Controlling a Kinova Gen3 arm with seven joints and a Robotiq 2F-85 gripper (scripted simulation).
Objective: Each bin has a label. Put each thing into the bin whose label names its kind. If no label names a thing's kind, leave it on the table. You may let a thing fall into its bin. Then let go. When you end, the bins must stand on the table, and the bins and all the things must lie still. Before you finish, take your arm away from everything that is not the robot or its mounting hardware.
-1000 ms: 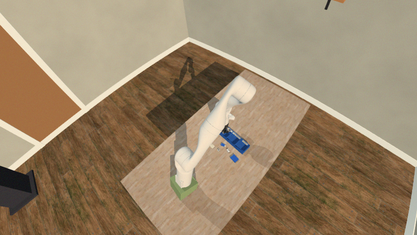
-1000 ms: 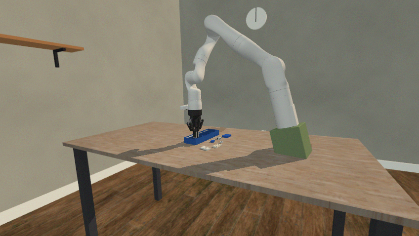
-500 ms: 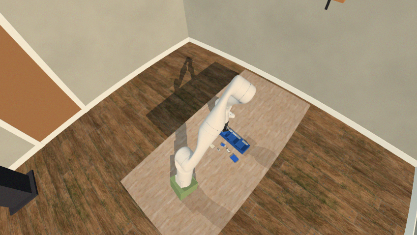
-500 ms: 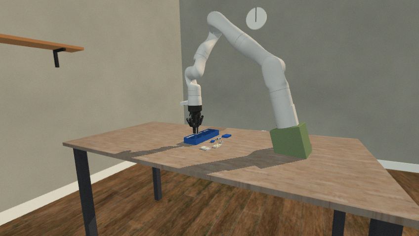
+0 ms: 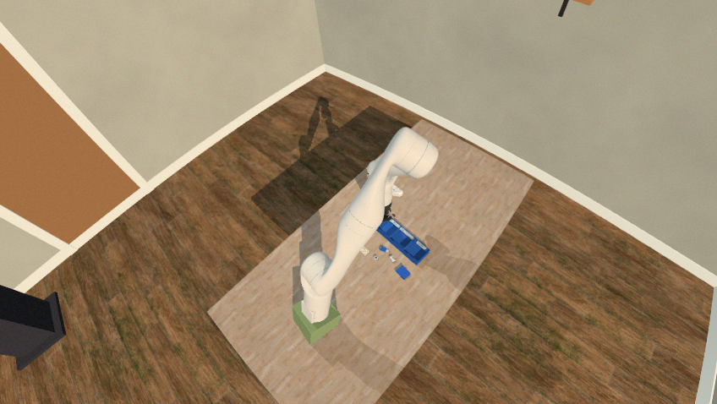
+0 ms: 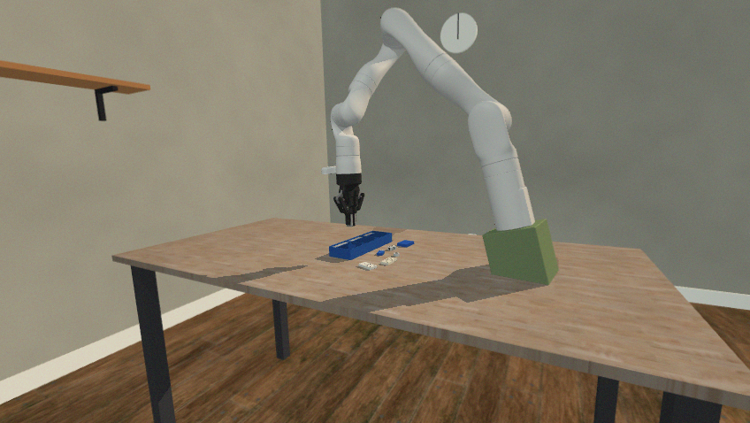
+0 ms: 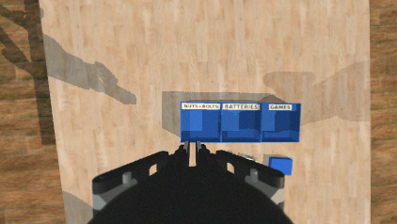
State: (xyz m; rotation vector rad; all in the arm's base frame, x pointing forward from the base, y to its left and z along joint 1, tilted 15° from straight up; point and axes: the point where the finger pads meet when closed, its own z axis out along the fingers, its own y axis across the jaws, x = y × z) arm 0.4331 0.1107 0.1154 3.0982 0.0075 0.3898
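My hand is 130 mm past the white tile, 110 mm above it and 10 mm to the left of it. Round my hand: flat blue block (210 mm to the right, 110 mm below, 80 mm behind); grey ring (110 mm below, 110 mm behind, 80 mm to the right).
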